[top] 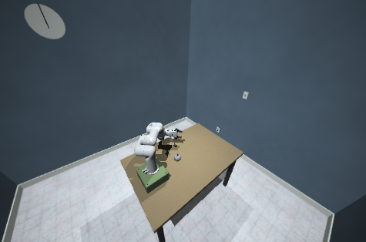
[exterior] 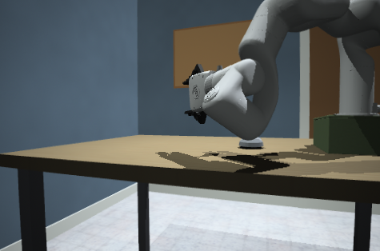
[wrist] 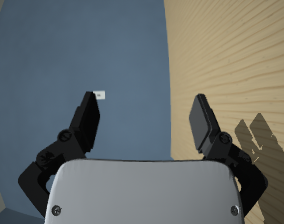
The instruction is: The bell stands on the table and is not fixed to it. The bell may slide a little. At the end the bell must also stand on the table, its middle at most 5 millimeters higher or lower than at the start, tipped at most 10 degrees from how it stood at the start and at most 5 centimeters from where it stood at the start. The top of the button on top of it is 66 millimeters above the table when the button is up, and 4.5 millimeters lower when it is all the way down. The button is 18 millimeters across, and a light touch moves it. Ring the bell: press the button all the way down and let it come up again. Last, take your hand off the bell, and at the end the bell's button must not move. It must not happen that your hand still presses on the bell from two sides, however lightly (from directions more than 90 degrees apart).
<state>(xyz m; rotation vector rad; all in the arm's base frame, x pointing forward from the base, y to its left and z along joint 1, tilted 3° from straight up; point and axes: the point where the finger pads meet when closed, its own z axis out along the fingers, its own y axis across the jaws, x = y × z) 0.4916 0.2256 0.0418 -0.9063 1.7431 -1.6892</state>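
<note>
The bell button lies 16 cm behind my hand, 17 cm to the right of it and 11 cm below it. Also, from my hand: bell 16 cm behind, 17 cm to the right, 13 cm below.
</note>
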